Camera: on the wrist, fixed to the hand. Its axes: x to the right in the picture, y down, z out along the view.
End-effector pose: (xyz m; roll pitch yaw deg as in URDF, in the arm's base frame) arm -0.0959 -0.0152 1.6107 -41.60 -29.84 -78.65
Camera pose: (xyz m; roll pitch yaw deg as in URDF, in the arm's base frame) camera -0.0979 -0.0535 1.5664 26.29 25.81 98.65
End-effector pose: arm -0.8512 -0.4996 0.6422 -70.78 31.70 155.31
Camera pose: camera -0.8225 -0.4731 0.5985 59.40 -33.92 -29.60
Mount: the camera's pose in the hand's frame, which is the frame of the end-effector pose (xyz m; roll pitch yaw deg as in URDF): 0.0102 0.0307 -0.0489 -14.08 -4.61 -179.16
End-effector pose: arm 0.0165 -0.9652 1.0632 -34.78 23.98 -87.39
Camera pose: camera 0.0132 -0.9512 1.0064 21.70 -28.23 90.41
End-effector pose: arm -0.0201 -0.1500 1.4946 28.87 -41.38 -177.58
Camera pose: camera -0.0441 -0.2016 1.4803 -40.53 37.69 6.16
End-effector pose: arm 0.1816 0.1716 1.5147 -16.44 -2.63 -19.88
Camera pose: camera 0.1989 0.1819 1.4596 2.39 -2.03 159.62
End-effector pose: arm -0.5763 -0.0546 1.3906 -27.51 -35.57 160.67
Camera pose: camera -0.6173 -0.0452 1.3497 12.57 31.08 -20.95
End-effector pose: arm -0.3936 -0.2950 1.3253 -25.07 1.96 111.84
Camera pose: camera -0.4032 -0.2900 1.2677 11.11 -6.49 -69.36
